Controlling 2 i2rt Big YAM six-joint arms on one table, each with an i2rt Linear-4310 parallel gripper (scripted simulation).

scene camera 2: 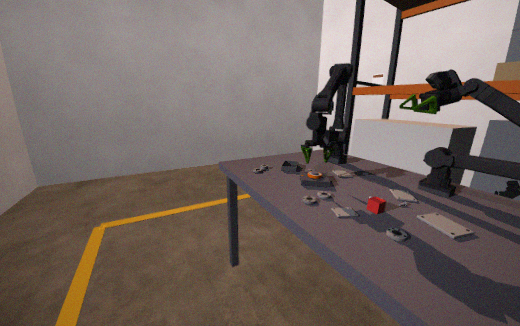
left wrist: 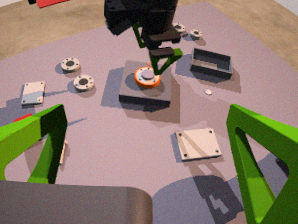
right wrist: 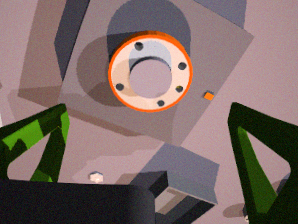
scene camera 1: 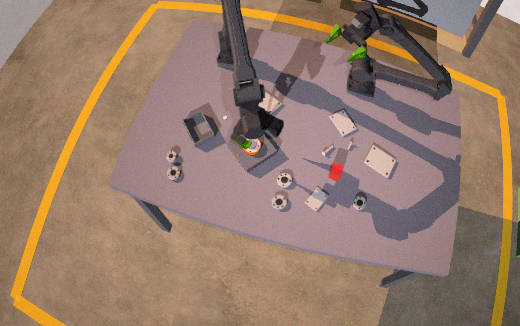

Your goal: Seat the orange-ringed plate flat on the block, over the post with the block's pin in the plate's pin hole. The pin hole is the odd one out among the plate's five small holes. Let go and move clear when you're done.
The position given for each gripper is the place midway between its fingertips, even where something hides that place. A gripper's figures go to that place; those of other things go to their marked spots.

The left gripper (left wrist: 146, 113) is 0.13 m from the lens. A dark box (left wrist: 203, 61) is 0.73 m from the lens.
